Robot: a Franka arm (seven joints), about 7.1 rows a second.
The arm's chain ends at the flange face. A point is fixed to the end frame.
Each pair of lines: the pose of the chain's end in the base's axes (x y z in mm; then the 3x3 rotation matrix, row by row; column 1 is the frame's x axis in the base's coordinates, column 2 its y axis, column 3 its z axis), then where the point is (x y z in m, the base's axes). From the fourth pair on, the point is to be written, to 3 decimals.
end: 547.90, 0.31, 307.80; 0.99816, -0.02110, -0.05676; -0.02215, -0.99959, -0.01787; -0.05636, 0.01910, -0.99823
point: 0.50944 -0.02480 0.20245
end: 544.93, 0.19, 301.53; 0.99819, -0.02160, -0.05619; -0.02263, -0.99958, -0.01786; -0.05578, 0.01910, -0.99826
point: 0.50651 -0.02490 0.19615
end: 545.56, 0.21, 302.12; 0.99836, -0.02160, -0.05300; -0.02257, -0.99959, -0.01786; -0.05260, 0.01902, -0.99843
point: 0.50748 -0.02489 0.19662
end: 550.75, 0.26, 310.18; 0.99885, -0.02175, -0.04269; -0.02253, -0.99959, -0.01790; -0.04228, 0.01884, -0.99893
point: 0.514 -0.025 0.204
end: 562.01, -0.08, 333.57; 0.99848, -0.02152, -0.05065; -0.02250, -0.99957, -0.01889; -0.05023, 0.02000, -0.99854
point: 0.524 -0.025 0.228
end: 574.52, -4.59, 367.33; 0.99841, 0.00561, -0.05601; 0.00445, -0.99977, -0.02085; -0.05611, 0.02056, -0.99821
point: 0.537 -0.031 0.262
